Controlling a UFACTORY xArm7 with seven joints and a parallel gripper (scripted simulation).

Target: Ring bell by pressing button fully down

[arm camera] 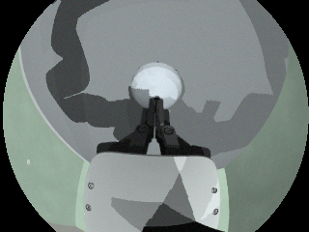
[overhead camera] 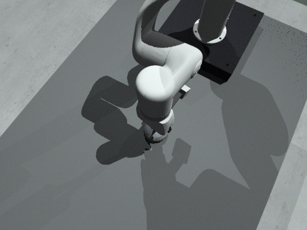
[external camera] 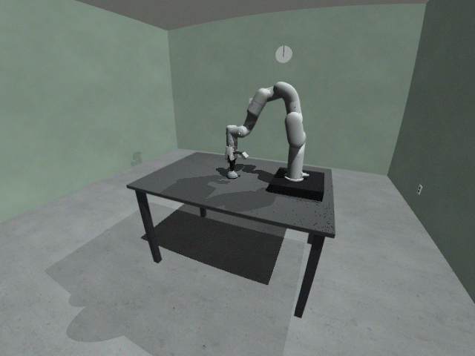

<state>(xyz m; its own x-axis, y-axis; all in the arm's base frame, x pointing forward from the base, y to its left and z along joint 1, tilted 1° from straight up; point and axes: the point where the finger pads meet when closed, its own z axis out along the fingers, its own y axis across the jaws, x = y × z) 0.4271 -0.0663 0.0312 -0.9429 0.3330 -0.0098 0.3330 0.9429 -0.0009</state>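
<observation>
Right now my hand is 3 cm above the bell button. Also, from my hand: bell 4 cm below.
</observation>
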